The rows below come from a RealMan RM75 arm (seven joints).
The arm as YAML. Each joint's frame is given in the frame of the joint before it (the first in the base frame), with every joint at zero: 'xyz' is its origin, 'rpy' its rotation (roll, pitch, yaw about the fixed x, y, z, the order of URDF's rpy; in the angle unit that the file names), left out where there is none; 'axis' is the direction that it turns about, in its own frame. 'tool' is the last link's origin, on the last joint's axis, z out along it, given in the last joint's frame.
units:
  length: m
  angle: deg
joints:
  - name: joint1
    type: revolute
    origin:
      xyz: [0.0, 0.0, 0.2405]
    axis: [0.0, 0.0, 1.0]
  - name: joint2
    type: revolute
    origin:
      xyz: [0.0, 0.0, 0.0]
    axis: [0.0, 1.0, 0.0]
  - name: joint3
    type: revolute
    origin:
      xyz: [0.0, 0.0, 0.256]
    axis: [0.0, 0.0, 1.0]
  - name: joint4
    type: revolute
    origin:
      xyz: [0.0, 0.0, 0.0]
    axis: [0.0, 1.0, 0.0]
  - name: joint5
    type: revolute
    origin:
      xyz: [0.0, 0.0, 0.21]
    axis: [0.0, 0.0, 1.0]
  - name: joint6
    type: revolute
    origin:
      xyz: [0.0, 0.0, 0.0]
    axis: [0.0, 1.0, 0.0]
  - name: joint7
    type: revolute
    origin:
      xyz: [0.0, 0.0, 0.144]
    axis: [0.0, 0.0, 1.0]
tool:
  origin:
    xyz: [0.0, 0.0, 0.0]
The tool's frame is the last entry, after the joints.
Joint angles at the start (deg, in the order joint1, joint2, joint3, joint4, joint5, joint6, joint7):
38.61 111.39 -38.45 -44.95 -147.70 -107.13 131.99
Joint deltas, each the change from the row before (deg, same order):
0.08 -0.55 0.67 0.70 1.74 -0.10 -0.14
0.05 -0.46 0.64 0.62 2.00 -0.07 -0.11
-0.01 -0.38 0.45 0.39 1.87 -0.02 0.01
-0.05 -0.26 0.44 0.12 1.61 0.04 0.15
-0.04 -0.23 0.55 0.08 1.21 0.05 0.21
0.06 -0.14 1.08 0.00 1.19 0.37 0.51
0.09 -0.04 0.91 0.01 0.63 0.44 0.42
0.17 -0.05 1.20 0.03 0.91 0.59 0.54
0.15 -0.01 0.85 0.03 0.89 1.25 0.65
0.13 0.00 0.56 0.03 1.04 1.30 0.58
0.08 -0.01 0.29 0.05 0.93 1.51 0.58
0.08 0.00 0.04 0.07 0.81 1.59 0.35
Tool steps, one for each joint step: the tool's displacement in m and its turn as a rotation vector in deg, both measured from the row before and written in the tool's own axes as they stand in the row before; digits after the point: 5 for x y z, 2 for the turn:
-0.00249 0.00110 -0.00296 -1.35 -1.61 -0.09
-0.00304 0.00175 -0.00259 -1.51 -1.82 -0.19
-0.00293 0.00167 -0.00244 -1.24 -1.68 -0.18
-0.00283 0.00147 -0.00233 -0.94 -1.61 -0.09
-0.00238 0.00094 -0.00240 -0.70 -1.44 0.08
-0.00395 0.00079 -0.00277 -0.62 -2.13 0.39
-0.00306 0.00017 -0.00168 -0.28 -1.59 0.40
-0.00451 0.00056 -0.00212 -0.45 -2.14 0.46
-0.00521 -0.00051 -0.00129 0.07 -2.25 0.53
-0.00525 -0.00025 -0.00074 0.04 -2.13 0.39
-0.00492 -0.00090 -0.00038 0.31 -1.95 0.42
-0.00459 -0.00110 0.00020 0.47 -1.69 0.18

